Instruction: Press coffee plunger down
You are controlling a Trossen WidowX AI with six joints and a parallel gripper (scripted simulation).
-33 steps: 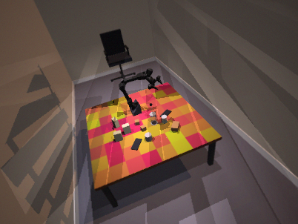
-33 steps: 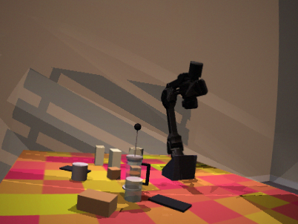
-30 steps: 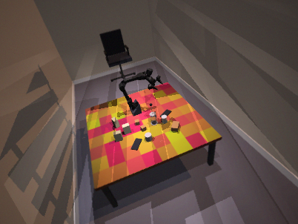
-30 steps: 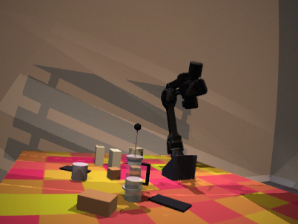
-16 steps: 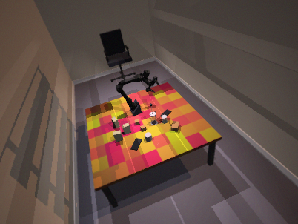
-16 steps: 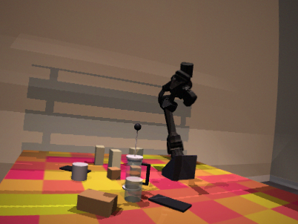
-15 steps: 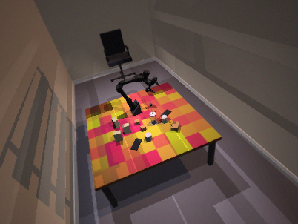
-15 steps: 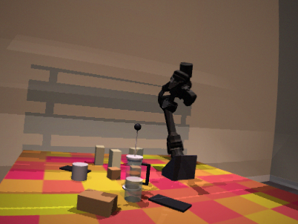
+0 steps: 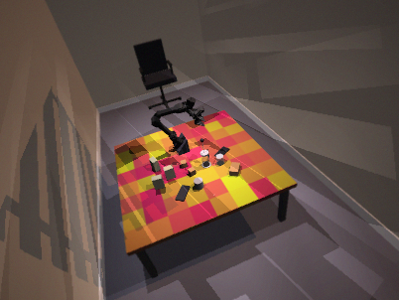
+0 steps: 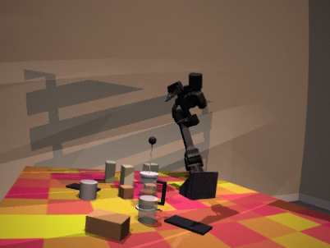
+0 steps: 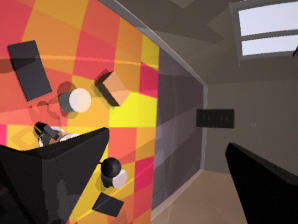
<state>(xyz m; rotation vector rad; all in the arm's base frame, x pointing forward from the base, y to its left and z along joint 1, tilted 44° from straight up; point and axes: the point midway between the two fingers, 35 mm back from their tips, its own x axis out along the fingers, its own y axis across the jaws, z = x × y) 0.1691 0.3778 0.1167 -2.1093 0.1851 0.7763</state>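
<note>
My gripper tip is now 250 mm above the coffee press, 40 mm to the left of it and 40 mm short of it. From my gripper tip the other things lie so: glass cup (350 mm below, 70 mm to the left, 70 mm ahead); then grey cylinder (350 mm below, 280 mm ahead, 160 mm to the right).
</note>
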